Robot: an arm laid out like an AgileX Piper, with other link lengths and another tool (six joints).
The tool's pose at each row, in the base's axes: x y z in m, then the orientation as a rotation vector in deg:
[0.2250, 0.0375, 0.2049, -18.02, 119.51, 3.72]
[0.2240, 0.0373, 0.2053, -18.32, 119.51, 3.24]
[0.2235, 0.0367, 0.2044, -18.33, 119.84, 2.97]
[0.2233, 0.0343, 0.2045, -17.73, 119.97, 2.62]
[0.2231, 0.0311, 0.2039, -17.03, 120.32, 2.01]
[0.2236, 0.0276, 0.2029, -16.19, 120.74, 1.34]
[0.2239, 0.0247, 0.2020, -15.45, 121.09, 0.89]
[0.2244, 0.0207, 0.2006, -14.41, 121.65, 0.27]
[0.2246, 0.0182, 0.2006, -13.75, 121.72, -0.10]
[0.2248, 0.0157, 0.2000, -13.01, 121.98, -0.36]
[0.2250, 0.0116, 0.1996, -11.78, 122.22, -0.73]
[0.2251, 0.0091, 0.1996, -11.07, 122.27, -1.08]
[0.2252, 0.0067, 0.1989, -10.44, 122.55, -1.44]
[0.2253, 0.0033, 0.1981, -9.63, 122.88, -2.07]
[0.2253, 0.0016, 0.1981, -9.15, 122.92, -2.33]
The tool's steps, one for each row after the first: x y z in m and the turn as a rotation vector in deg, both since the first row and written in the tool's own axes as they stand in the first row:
[0.0002, 0.0000, -0.0011, 0.22, 0.08, -0.41]
[0.0013, -0.0004, -0.0011, 0.38, 0.43, -0.48]
[0.0018, -0.0026, -0.0018, 0.87, 0.52, -0.19]
[0.0030, -0.0056, -0.0022, 1.57, 0.85, 0.10]
[0.0043, -0.0090, -0.0019, 2.37, 1.25, 0.48]
[0.0055, -0.0118, -0.0017, 2.97, 1.57, 0.86]
[0.0073, -0.0157, -0.0012, 3.80, 2.09, 1.41]
[0.0077, -0.0182, -0.0015, 4.33, 2.13, 1.73]
[0.0086, -0.0206, -0.0014, 4.80, 2.36, 2.18]
[0.0096, -0.0246, -0.0018, 5.55, 2.53, 2.92]
[0.0101, -0.0270, -0.0021, 6.09, 2.57, 3.29]
[0.0111, -0.0293, -0.0021, 6.58, 2.84, 3.62]
[0.0124, -0.0325, -0.0022, 7.33, 3.18, 3.97]
[0.0127, -0.0342, -0.0025, 7.71, 3.22, 4.21]

